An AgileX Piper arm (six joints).
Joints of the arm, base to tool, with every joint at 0 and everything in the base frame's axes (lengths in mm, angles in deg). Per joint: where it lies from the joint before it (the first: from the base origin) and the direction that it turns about. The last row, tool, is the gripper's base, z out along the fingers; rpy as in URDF.
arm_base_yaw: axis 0 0 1 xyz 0 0 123
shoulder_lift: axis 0 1 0 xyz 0 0 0
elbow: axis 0 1 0 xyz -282.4 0 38.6
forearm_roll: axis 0.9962 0 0.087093 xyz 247.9 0 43.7
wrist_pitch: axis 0 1 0 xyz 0 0 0
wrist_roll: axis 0.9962 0 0.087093 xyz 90.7 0 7.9
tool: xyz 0 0 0 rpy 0 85 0
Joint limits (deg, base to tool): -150..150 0..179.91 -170..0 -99.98..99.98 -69.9..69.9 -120..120
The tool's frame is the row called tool.
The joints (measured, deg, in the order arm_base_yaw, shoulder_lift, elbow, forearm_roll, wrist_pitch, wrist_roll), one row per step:
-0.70 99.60 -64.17 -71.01 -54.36 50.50
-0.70 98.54 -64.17 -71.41 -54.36 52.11
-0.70 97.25 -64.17 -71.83 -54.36 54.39
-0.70 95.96 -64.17 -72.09 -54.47 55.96
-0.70 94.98 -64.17 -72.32 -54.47 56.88
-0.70 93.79 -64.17 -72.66 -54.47 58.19
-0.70 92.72 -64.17 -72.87 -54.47 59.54
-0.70 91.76 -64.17 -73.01 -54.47 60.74
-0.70 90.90 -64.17 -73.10 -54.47 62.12
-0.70 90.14 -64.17 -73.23 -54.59 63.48
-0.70 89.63 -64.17 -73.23 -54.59 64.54
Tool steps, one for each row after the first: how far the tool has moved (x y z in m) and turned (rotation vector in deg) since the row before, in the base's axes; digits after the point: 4 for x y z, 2 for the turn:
-0.0032 0.0002 0.0064 0.68 0.17 0.10
-0.0040 0.0002 0.0078 1.08 0.46 0.08
-0.0042 0.0003 0.0079 0.81 -0.12 0.14
-0.0033 0.0001 0.0059 0.37 -0.27 0.07
-0.0041 0.0002 0.0070 0.52 -0.18 0.11
-0.0038 0.0001 0.0063 0.66 -0.03 0.06
-0.0034 0.0001 0.0056 0.62 -0.03 0.05
-0.0032 0.0001 0.0050 0.79 0.20 0.03
-0.0030 0.0002 0.0044 0.78 0.26 0.17
-0.0019 0.0000 0.0030 0.67 0.31 0.02

